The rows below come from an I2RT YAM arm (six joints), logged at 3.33 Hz.
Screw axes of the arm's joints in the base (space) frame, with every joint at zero. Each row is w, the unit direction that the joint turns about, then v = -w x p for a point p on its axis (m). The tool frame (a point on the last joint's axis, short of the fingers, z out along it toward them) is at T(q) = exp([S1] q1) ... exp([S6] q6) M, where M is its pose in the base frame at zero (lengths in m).
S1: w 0 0 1 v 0.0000 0.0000 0.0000
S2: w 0 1 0 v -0.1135 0.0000 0.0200
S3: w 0 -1 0 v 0.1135 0.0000 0.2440
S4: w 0 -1 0 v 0.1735 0.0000 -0.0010
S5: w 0 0 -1 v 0.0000 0.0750 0.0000
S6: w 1 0 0 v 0.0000 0.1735 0.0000
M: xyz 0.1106 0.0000 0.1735 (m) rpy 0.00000 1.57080 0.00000 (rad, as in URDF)
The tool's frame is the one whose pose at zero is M.
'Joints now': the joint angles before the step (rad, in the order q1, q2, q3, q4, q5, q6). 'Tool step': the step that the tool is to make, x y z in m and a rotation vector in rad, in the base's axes. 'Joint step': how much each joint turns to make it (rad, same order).
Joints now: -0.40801, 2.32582, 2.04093, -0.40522, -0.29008, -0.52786
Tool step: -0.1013, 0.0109, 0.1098, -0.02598, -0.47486, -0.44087
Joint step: -0.04608, -0.52571, -0.53721, 0.50921, 0.28345, 0.32663
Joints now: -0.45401, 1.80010, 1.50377, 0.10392, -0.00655, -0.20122
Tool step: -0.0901, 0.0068, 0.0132, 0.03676, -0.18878, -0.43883
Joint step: -0.05832, -0.31168, -0.33624, 0.14621, 0.36221, 0.17045
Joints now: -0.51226, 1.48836, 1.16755, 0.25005, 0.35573, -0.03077
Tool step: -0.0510, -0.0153, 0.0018, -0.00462, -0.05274, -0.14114
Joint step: -0.11663, -0.12774, -0.11683, 0.02599, 0.02322, 0.02767
